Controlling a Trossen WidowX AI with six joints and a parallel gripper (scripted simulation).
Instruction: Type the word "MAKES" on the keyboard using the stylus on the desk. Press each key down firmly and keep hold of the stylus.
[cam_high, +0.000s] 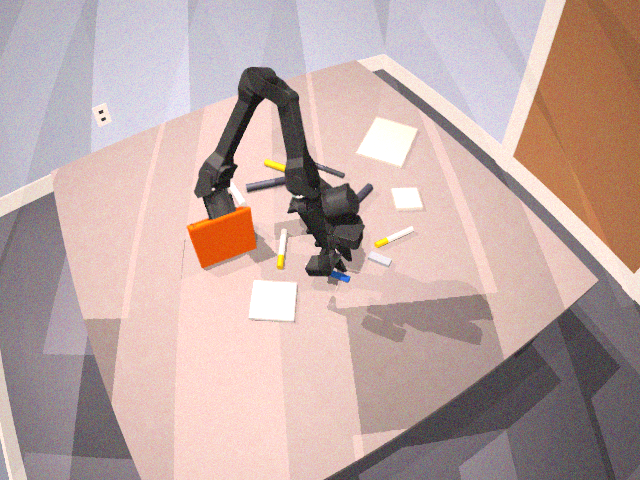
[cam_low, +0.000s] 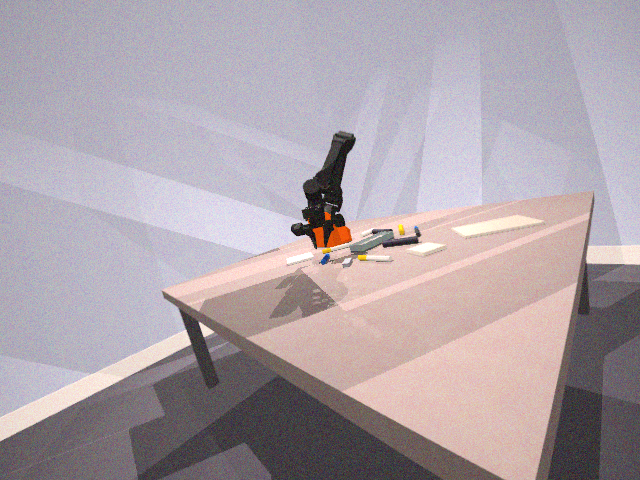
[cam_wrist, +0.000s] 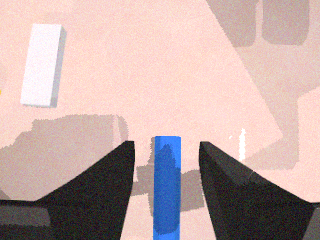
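The stylus lies 6 cm to the left of my gripper tip, 5 cm below it and 4 cm behind it. From my gripper tip the other things lie so: grey block: 11 cm ahead, 5 cm below, 1 cm to the left; then white pad: 19 cm behind, 5 cm below, 3 cm to the left.
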